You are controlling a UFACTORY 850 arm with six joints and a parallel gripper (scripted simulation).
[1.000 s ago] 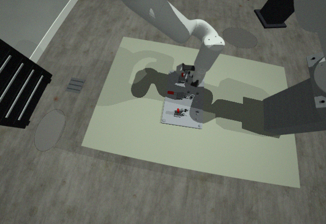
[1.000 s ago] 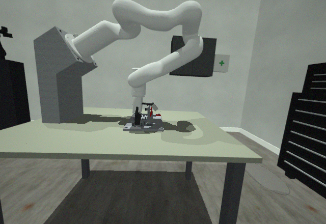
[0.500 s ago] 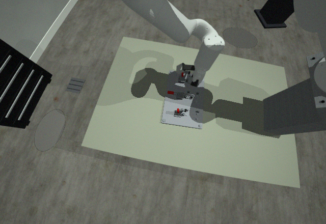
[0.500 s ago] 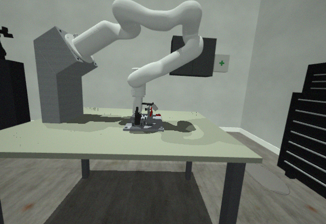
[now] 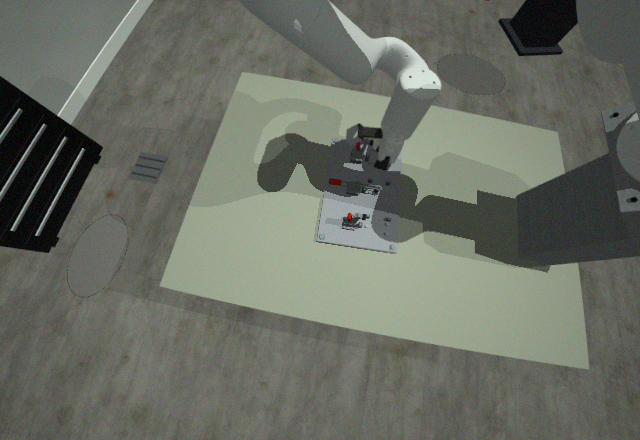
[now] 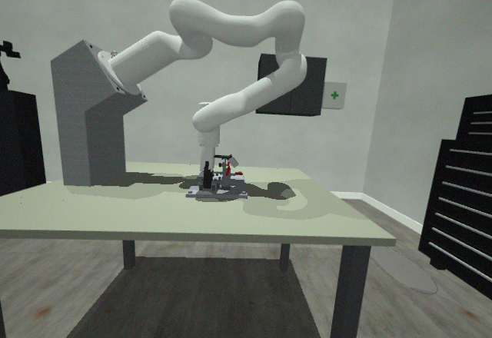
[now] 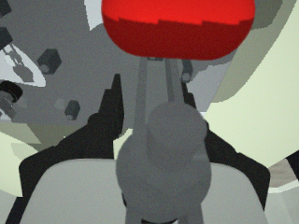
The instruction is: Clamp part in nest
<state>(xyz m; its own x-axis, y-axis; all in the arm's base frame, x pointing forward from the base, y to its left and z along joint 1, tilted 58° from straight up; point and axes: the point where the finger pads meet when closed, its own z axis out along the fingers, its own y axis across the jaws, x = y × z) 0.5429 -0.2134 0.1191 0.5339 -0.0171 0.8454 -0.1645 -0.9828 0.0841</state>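
The grey block part is 1 cm below my hand. From my hand the other things lie so: grey fixture plate (9 cm to the left, 7 cm ahead, 4 cm below).
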